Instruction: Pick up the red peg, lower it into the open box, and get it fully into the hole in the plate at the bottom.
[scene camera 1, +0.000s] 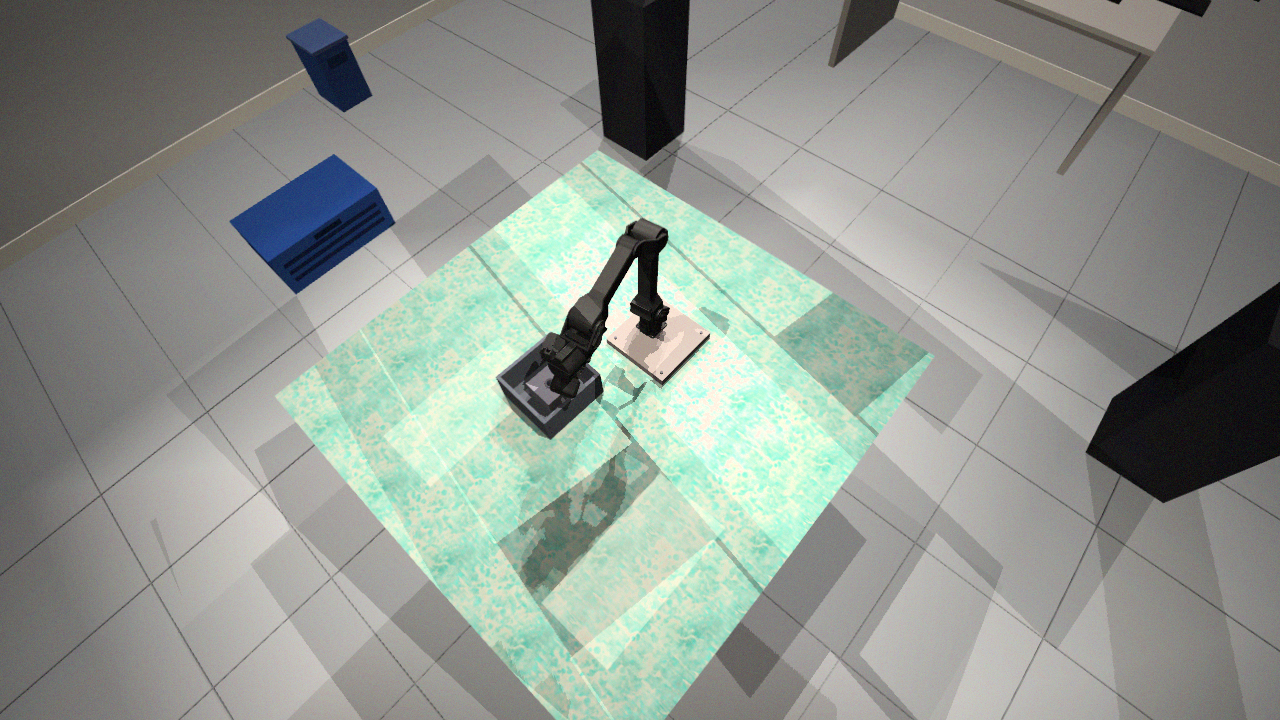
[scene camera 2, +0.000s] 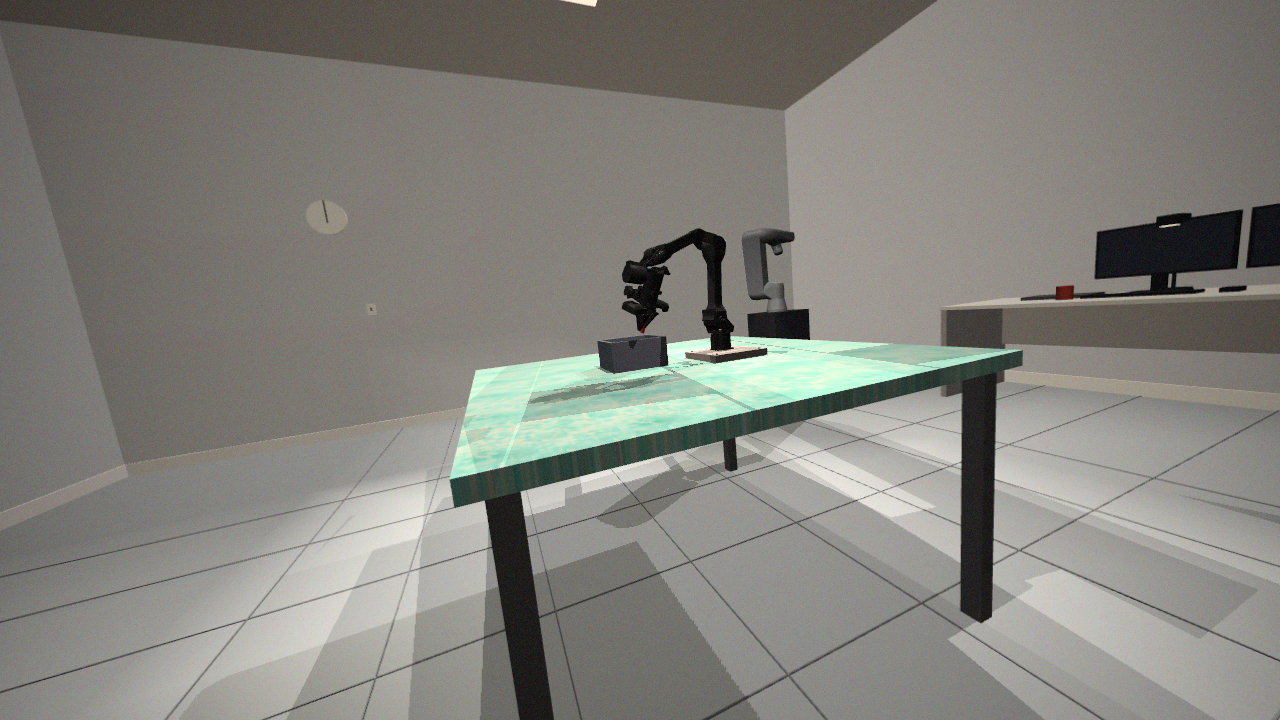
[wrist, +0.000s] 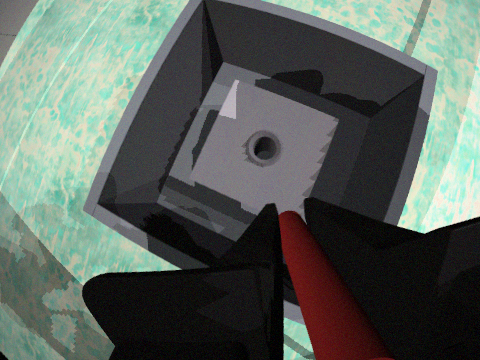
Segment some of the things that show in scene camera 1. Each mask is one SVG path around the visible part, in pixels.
My gripper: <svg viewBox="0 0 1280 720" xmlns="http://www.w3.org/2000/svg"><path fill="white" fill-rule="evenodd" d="M592 355L586 358L586 361L569 380L563 381L554 375L550 390L565 397L574 398L580 386L581 369L585 369L586 362L590 363ZM553 332L547 334L539 352L541 359L547 362L565 345L565 340L560 338L559 334Z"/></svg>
A dark grey box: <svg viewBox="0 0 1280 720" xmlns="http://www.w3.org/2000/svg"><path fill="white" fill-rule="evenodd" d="M545 335L496 376L496 379L504 395L551 440L604 391L600 373L586 362L585 369L581 369L580 386L577 395L572 399L568 398L552 413L529 393L526 383L548 365L548 362L542 360L539 354L542 343L547 336Z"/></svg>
A plate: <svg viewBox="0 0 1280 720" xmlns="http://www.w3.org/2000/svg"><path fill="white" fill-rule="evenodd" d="M547 365L529 380L526 386L529 393L552 413L568 397L550 390L554 375Z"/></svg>
